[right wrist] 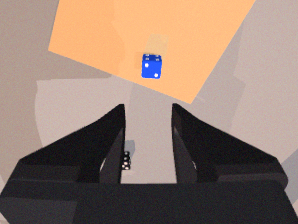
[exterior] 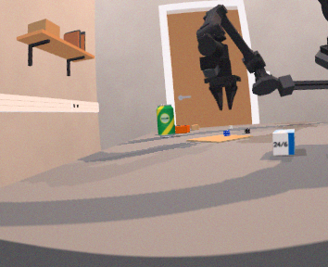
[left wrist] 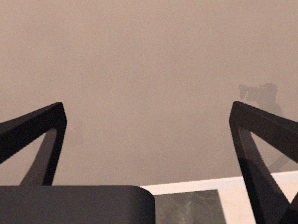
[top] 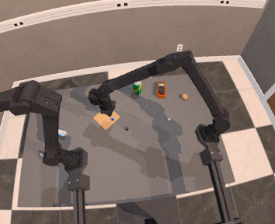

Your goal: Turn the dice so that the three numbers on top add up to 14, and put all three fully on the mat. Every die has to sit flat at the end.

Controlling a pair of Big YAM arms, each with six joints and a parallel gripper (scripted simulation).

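My right gripper is now 9 cm to the left of the black die, 9 cm past it and 8 cm above it. From my right hand the other things lie so: blue die 8 cm below; mat 9 cm below, 4 cm to the left, 3 cm ahead.
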